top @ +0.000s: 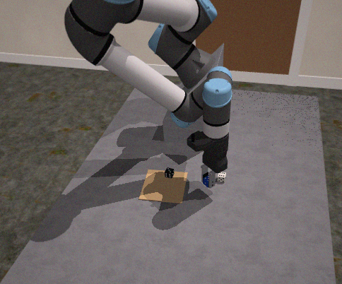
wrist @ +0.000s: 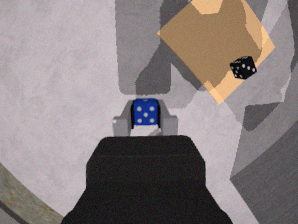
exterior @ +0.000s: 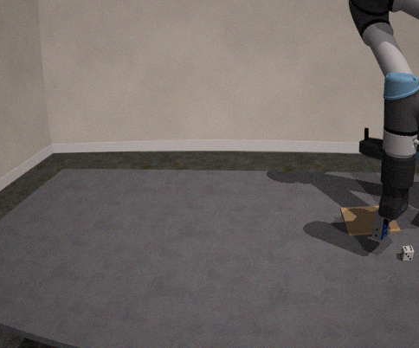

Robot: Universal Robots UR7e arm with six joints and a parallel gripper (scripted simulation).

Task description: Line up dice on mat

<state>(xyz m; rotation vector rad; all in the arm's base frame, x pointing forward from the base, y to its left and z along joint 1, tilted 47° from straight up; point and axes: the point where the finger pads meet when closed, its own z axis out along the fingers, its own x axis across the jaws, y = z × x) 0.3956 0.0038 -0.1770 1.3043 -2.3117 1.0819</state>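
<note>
Now: the tan mat 15 cm to the right of my hand, 6 cm below it and 1 cm ahead of it. From my hand the other things lie so: white die (7 cm behind, 5 cm below, 3 cm to the left); black die (15 cm to the right, 4 cm below, 4 cm behind); blue die (1 cm below).
</note>
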